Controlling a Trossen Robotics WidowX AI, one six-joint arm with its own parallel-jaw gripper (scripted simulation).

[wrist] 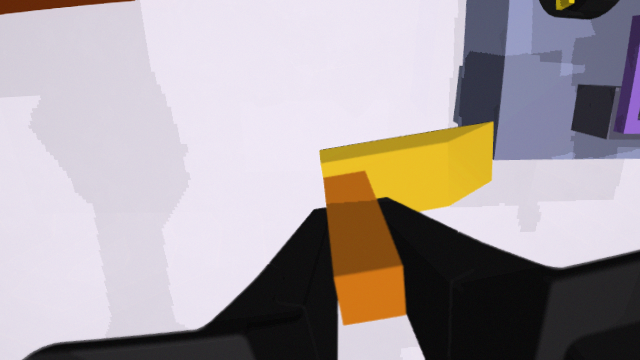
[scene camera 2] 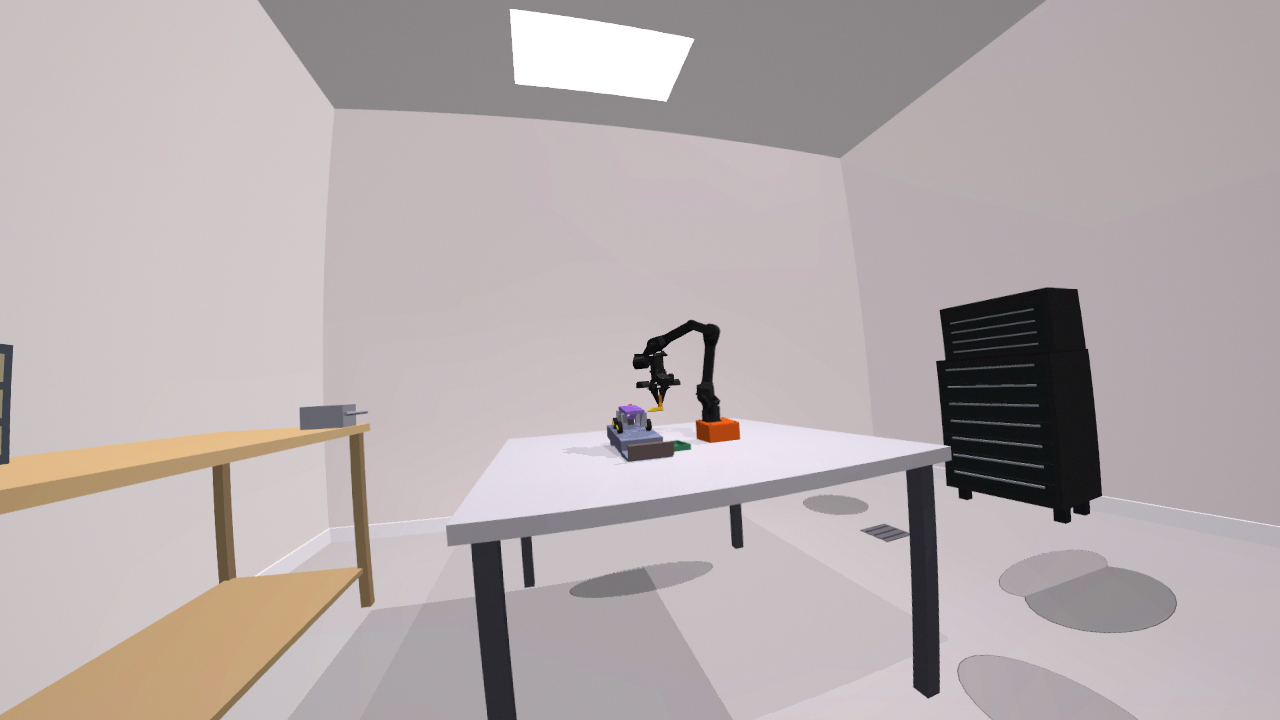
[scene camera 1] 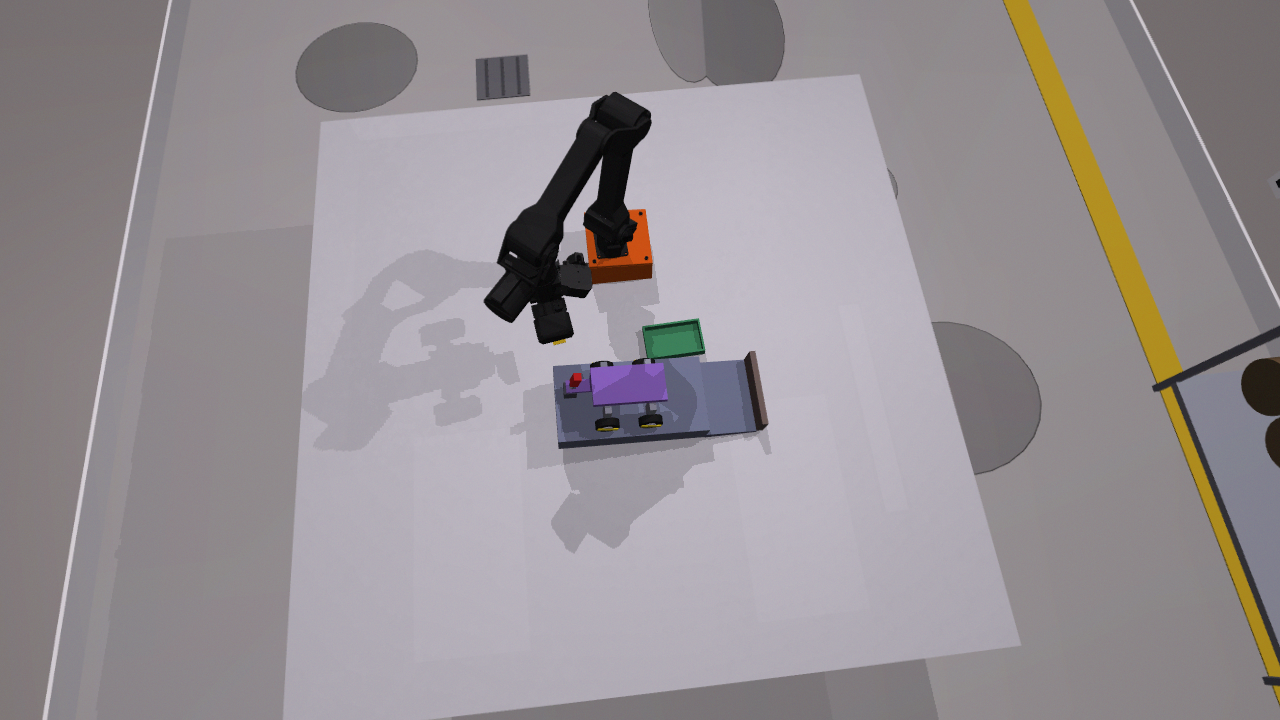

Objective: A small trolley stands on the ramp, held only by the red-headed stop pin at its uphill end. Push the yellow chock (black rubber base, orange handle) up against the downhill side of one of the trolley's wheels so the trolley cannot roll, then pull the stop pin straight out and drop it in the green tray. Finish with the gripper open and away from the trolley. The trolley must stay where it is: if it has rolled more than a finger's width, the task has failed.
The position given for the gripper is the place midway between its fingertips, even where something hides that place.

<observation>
The gripper (scene camera 1: 550, 310) holds a yellow chock (wrist: 434, 169). Further things: a purple trolley (scene camera 1: 644, 381), a brown stop bar (scene camera 1: 753, 376) and a grey ramp (scene camera 1: 684, 415).
The gripper also shows in the wrist view (wrist: 352, 216) and in scene camera 2 (scene camera 2: 659, 403).
</observation>
